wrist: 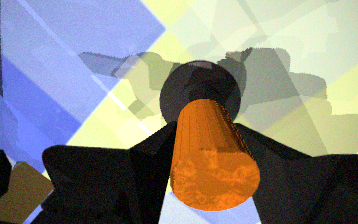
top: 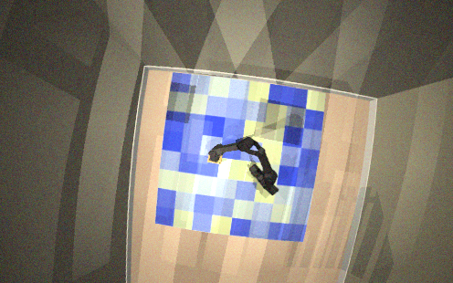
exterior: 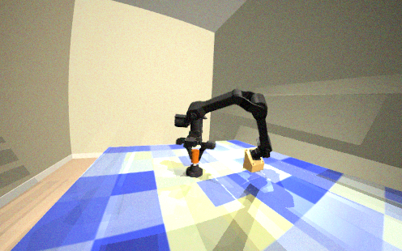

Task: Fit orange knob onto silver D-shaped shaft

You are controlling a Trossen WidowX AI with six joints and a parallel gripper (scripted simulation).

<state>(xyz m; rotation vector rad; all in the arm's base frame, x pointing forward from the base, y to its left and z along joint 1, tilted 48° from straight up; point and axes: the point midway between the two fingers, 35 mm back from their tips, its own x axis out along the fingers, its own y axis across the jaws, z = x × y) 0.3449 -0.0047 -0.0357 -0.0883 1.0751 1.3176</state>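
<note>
Right now the orange knob is 30 mm above my gripper tip. From my gripper tip the other things lie so: round dark pedestal 40 mm below.
</note>
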